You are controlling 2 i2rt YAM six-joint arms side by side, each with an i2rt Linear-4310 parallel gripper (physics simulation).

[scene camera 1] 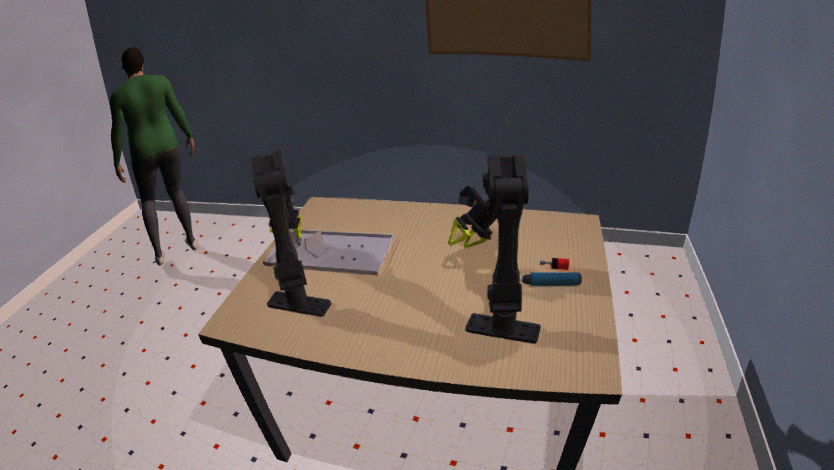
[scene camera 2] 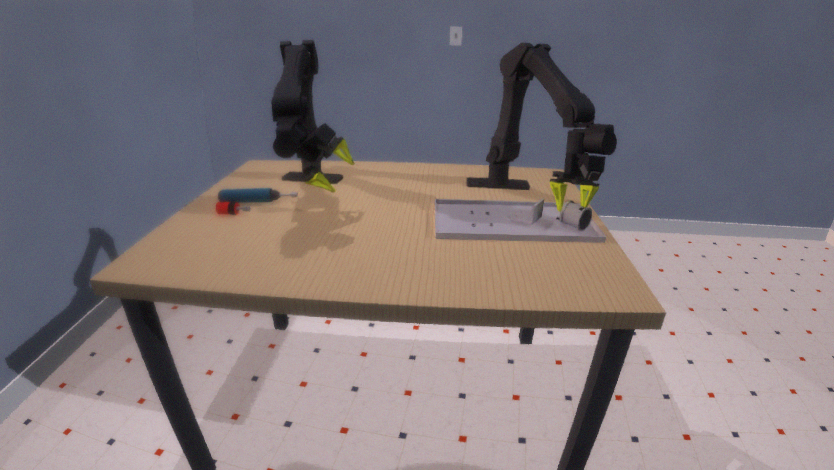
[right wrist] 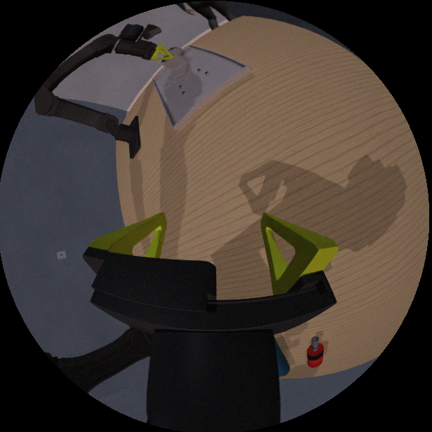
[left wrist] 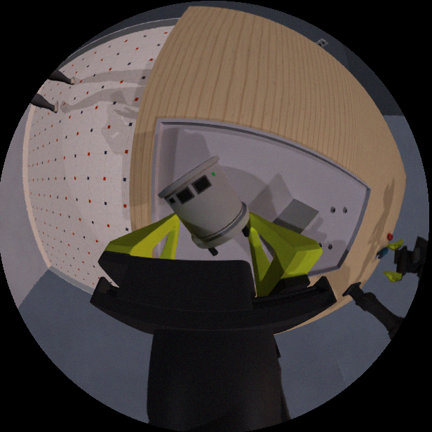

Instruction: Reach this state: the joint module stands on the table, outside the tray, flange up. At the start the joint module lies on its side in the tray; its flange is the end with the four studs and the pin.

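Frame: origin at the left arm's base, x back, y right, z up, level; centimetres.
Seen in the pictures: left gripper, fingertip midpoint: [scene camera 1: 291, 237] [scene camera 2: 571, 211]; right gripper, fingertip midpoint: [scene camera 1: 456, 245] [scene camera 2: 344, 177]; left arm's base, origin of the base link: [scene camera 1: 298, 304] [scene camera 2: 497, 184]; right arm's base, origin of the base link: [scene camera 1: 503, 329].
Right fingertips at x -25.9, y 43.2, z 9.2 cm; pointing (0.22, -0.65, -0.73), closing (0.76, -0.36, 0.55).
Observation:
Pixels of each thing's middle, then the offset from my right fingertips to it. Level surfaces: height alone.
- grey joint module, body centre: [scene camera 2: 573, 214] [scene camera 1: 291, 237] dz -5.6, dx -4.7, dy -60.3 cm
- tray, body centre: [scene camera 2: 515, 219] [scene camera 1: 327, 250] dz -8.4, dx -3.1, dy -45.5 cm
- table, its level: dz -9.2 cm
- grey angled block, body centre: [scene camera 2: 525, 209] [scene camera 1: 319, 245] dz -6.0, dx -2.2, dy -48.0 cm
- blue tool, body centre: [scene camera 1: 544, 279] [scene camera 2: 257, 195] dz -7.2, dx +3.4, dy +27.6 cm
- short red tool, body centre: [scene camera 2: 233, 208] [scene camera 1: 554, 263] dz -7.5, dx -5.9, dy +30.7 cm
The grey joint module [scene camera 2: 574, 216] [left wrist: 207, 205] lies on its side toward one end of the tray [scene camera 1: 385, 254] [scene camera 2: 519, 237] [left wrist: 310, 185]. In the left wrist view, its flange end with dark studs faces the lower right, and its other end the upper left. My left gripper [scene camera 2: 573, 209] [left wrist: 212, 217] points down with its yellow fingers on both sides of the module, shut on it near the flange. My left arm hides the module in scene camera 1. My right gripper [scene camera 1: 458, 245] [scene camera 2: 343, 177] [right wrist: 213, 217] is open and empty above the table [scene camera 1: 408, 315] [scene camera 2: 379, 262].
A grey angled block [scene camera 1: 315, 244] [scene camera 2: 537, 211] [left wrist: 297, 215] stands in the tray beside the module. A blue tool [scene camera 1: 554, 278] [scene camera 2: 245, 195] and a short red tool [scene camera 1: 560, 263] [scene camera 2: 227, 207] [right wrist: 315, 354] lie near my right arm. A person [scene camera 1: 145, 116] stands beyond the table.

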